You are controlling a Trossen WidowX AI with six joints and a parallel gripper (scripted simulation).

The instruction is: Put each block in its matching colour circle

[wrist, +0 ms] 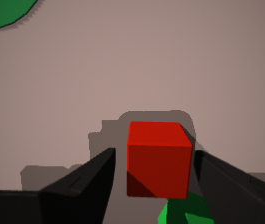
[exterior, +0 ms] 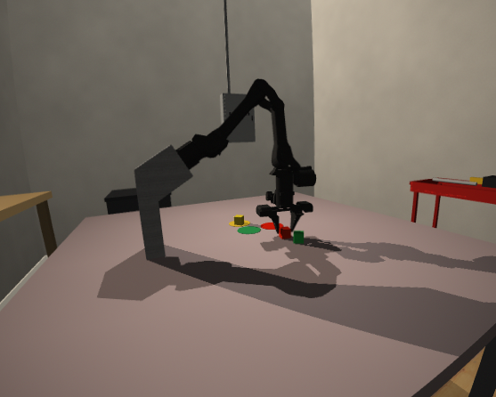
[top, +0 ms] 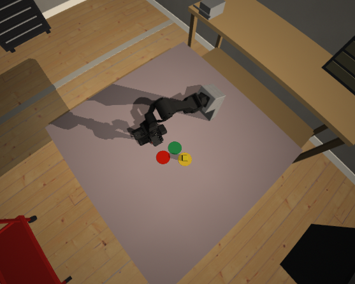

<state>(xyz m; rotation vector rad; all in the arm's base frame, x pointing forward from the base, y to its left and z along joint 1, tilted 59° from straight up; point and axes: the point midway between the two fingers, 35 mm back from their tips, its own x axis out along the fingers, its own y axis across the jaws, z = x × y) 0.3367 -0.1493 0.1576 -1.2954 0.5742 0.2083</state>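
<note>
Right now the red circle is 70 mm ahead of my hand, 120 mm to the left of it and 50 mm below it. The rest, counted from my hand: green block (10 mm behind, 60 mm to the right, 30 mm below); red block (30 mm below); green circle (20 mm behind, 150 mm to the left, 50 mm below).
</note>
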